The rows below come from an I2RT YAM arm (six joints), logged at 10 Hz.
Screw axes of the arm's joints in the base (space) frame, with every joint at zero. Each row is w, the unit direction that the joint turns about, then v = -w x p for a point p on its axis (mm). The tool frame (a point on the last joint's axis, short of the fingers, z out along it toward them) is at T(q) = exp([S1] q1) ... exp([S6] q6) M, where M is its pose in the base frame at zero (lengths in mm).
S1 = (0, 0, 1, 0, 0, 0)
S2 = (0, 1, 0, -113.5, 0, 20)
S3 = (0, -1, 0, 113.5, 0, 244)
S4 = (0, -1, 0, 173.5, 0, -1)
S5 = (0, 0, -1, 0, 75, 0)
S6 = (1, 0, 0, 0, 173.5, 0)
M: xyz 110.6 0 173.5 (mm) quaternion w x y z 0.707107 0 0.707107 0
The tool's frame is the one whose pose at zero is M.
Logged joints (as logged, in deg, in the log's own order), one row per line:
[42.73 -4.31 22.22 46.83 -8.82 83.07]
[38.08 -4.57 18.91 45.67 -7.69 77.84]
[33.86 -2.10 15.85 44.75 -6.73 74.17]
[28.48 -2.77 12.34 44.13 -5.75 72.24]
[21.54 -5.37 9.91 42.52 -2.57 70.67]
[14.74 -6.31 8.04 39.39 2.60 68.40]
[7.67 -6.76 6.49 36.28 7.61 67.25]
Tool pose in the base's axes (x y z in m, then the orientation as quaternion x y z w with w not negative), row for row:
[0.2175 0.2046 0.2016 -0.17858 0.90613 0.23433 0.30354]
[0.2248 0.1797 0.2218 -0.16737 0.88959 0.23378 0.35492]
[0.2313 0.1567 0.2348 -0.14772 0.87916 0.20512 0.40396]
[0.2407 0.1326 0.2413 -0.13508 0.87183 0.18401 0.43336]
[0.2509 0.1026 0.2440 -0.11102 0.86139 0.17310 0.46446]
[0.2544 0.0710 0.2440 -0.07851 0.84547 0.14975 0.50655]
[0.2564 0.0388 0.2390 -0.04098 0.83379 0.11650 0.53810]
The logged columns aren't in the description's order. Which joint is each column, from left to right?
Columns, left to right: q1, q5, q6, q3, q4, q2.
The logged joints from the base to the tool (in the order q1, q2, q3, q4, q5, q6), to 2 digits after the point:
[42.73 83.07 46.83 -8.82 -4.31 22.22]
[38.08 77.84 45.67 -7.69 -4.57 18.91]
[33.86 74.17 44.75 -6.73 -2.10 15.85]
[28.48 72.24 44.13 -5.75 -2.77 12.34]
[21.54 70.67 42.52 -2.57 -5.37 9.91]
[14.74 68.40 39.39 2.60 -6.31 8.04]
[7.67 67.25 36.28 7.61 -6.76 6.49]

